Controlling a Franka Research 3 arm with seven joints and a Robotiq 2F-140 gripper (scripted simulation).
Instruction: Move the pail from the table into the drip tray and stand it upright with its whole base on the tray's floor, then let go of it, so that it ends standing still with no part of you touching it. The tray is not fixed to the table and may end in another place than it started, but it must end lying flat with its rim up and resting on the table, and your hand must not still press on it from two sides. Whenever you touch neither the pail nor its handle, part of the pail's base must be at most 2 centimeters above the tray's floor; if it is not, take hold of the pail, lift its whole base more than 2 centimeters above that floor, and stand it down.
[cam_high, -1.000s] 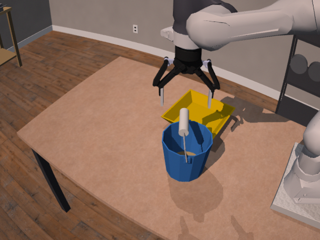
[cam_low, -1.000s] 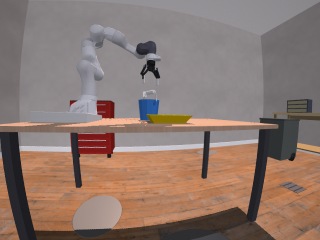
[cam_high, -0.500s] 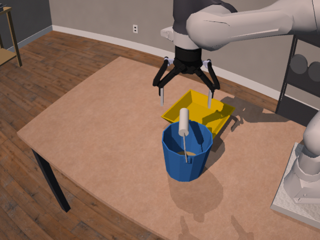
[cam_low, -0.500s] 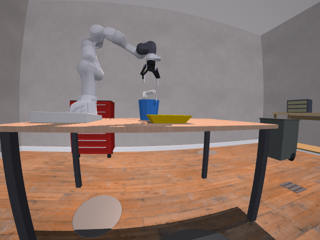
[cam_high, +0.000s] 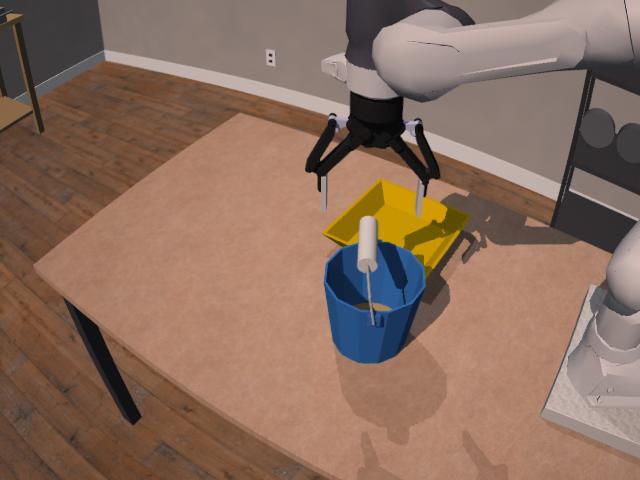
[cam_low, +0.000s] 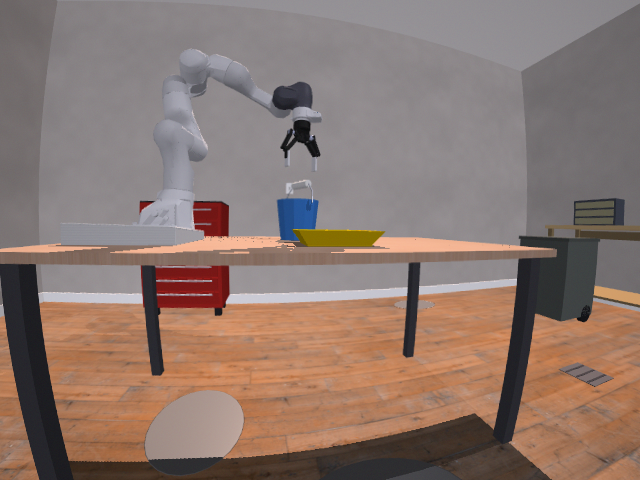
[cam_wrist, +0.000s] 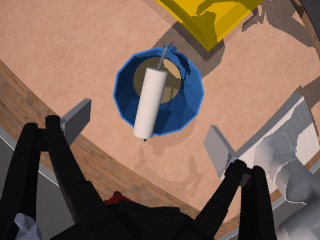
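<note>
The pail handle is 11 cm below my hand. The rest, counted from my hand: blue pail 18 cm below, 1 cm behind; then yellow drip tray 30 cm to the right, 30 cm below, 1 cm ahead.
</note>
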